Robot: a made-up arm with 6 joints.
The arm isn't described. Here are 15 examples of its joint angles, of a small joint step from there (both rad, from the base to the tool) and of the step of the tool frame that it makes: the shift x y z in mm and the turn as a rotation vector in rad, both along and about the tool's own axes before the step.
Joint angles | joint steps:
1: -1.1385 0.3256 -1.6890 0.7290 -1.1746 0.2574 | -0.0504 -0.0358 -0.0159 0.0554 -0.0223 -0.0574
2: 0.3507 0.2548 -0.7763 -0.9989 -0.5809 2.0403 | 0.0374 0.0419 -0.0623 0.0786 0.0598 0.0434
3: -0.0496 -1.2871 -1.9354 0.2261 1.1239 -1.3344 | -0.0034 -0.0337 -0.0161 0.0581 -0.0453 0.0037
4: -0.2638 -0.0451 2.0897 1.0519 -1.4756 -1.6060 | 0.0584 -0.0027 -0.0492 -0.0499 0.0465 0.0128
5: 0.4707 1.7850 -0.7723 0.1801 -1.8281 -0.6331 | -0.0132 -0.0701 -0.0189 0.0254 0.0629 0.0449
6: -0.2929 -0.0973 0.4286 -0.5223 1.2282 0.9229 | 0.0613 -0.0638 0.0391 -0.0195 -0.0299 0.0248
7: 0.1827 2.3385 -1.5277 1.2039 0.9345 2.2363 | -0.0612 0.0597 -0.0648 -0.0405 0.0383 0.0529
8: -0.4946 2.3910 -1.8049 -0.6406 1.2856 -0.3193 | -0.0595 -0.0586 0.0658 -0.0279 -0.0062 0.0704
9: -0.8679 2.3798 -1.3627 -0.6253 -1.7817 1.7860 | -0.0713 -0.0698 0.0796 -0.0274 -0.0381 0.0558
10: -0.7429 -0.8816 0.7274 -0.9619 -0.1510 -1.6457 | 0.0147 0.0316 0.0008 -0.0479 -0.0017 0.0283
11: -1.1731 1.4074 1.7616 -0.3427 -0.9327 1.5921 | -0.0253 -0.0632 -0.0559 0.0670 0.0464 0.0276
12: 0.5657 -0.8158 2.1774 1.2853 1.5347 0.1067 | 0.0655 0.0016 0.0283 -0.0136 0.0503 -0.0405
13: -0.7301 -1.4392 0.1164 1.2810 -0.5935 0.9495 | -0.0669 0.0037 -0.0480 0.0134 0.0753 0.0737
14: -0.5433 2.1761 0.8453 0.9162 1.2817 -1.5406 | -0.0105 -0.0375 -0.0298 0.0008 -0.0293 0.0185
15: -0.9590 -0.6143 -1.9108 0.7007 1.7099 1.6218 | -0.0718 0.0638 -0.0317 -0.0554 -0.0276 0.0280
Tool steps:
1: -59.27 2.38 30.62 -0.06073 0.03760 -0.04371
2: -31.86 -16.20 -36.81 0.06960 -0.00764 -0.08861
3: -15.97 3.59 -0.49 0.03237 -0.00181 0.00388
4: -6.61 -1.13 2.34 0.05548 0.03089 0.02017
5: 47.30 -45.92 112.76 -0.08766 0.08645 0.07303
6: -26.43 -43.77 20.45 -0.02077 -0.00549 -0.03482
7: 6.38 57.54 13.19 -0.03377 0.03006 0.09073
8: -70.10 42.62 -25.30 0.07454 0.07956 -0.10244
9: 27.22 52.36 21.42 -0.04899 0.07745 0.07064
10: -7.69 17.48 42.76 -0.04500 0.04029 -0.03104
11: -46.98 -1.41 -23.64 0.09101 0.06742 -0.09879
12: 5.38 -14.95 29.26 -0.10312 -0.02191 0.00317
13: -2.37 -2.08 56.71 -0.02707 0.07176 -0.05781
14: -1.09 20.97 -8.11 -0.00958 -0.03023 -0.03306
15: -16.91 -23.32 14.39 0.02345 -0.02195 0.01081
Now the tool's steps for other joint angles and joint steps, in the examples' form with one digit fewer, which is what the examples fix.
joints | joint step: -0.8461 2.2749 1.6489 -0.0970 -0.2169 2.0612 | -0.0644 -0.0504 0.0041 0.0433 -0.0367 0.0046
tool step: -2.5 23.9 35.9 0.0023 0.0951 -0.0379
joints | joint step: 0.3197 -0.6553 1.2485 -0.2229 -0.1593 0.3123 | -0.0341 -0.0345 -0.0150 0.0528 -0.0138 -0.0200
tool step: 28.4 -15.8 -6.0 -0.0026 0.0018 0.0524
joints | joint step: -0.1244 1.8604 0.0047 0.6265 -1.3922 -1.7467 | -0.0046 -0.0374 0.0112 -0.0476 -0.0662 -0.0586
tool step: -12.0 13.2 15.3 -0.0636 -0.0245 -0.0607
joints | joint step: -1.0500 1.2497 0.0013 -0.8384 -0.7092 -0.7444 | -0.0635 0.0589 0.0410 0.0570 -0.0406 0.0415
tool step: -45.0 56.5 18.6 0.0414 0.0410 -0.0512
